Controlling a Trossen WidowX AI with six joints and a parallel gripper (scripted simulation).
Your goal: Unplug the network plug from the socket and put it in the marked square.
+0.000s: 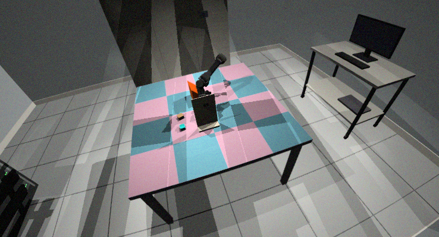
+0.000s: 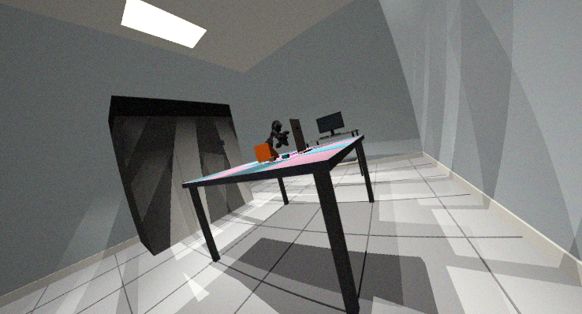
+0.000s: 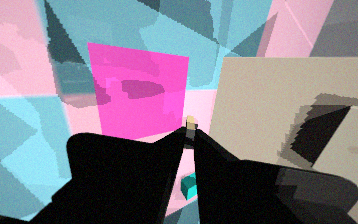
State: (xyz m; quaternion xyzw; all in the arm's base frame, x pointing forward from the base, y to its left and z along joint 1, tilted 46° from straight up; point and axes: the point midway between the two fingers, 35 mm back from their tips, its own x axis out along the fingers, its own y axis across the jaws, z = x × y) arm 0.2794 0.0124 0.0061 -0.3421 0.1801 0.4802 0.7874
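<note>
The magenta marked square is 9 cm below my gripper tip, 1 cm to the left of it and 1 cm behind it. Round my gripper tip: brown block: 21 cm to the right, 7 cm below, 2 cm behind; then upright panel: 14 cm ahead, 4 cm above, 1 cm to the left; then network plug: right at my gripper tip.
</note>
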